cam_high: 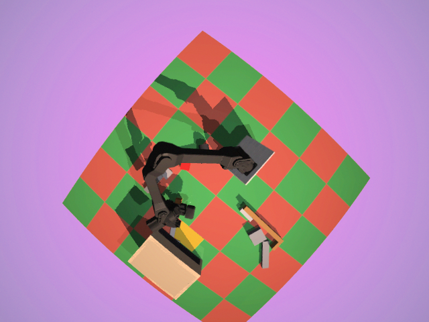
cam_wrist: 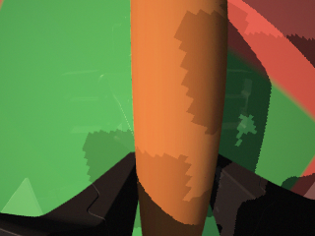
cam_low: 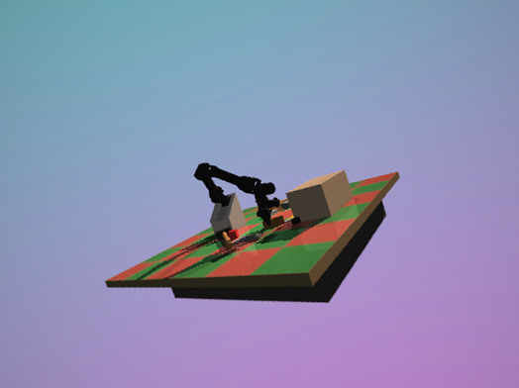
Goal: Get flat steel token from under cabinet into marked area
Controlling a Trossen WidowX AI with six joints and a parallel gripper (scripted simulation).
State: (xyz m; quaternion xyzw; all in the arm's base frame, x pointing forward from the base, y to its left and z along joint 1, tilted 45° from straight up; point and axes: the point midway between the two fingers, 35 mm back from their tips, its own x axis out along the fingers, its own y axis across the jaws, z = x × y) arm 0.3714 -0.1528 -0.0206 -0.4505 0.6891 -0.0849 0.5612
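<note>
Now: gripper tip 17 cm past the red cube, 11 cm to the left of it and 1 cm below it. The rest, counted from my gripper tip: grey t-shaped tool 17 cm to the right, 3 cm behind; grey token 16 cm ahead, 14 cm to the left; pale bar 29 cm to the left, 20 cm behind.
</note>
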